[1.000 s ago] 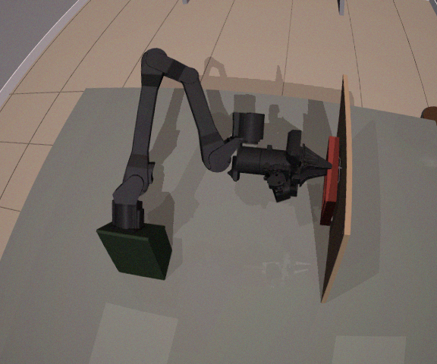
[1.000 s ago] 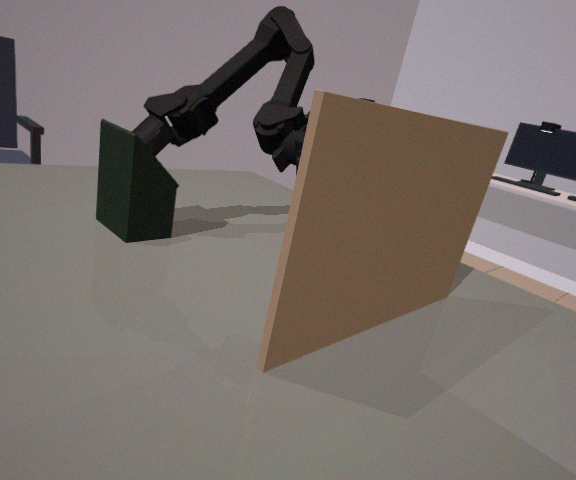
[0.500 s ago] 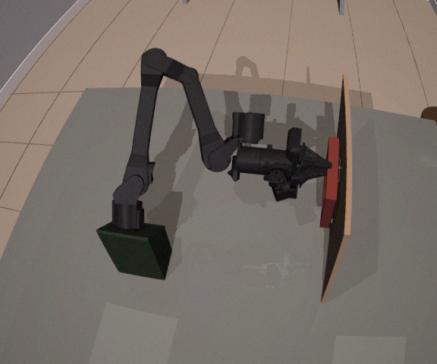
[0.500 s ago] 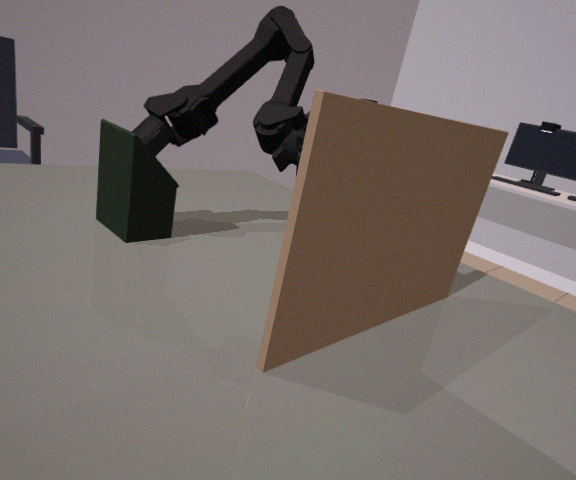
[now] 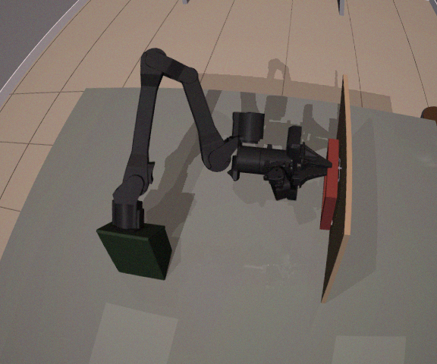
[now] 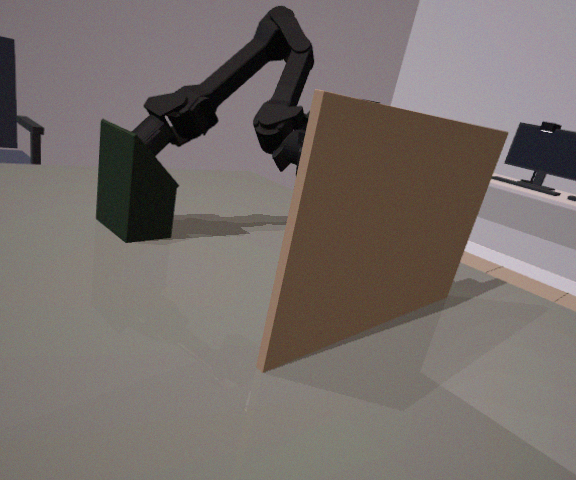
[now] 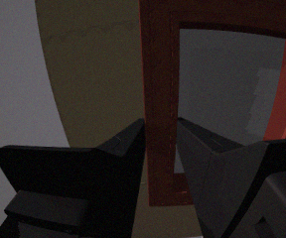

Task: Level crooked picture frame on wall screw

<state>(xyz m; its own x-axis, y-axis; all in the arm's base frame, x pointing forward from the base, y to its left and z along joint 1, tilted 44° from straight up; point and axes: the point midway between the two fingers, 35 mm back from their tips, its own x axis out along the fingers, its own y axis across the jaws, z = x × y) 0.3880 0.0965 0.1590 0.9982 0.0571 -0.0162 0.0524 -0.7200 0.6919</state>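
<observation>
Now: gripper tip 1 cm short of the red picture frame and 5 cm above it. The rest, counted from my gripper tip: tan wall board (2 cm ahead, 1 cm to the left, 6 cm below).
</observation>
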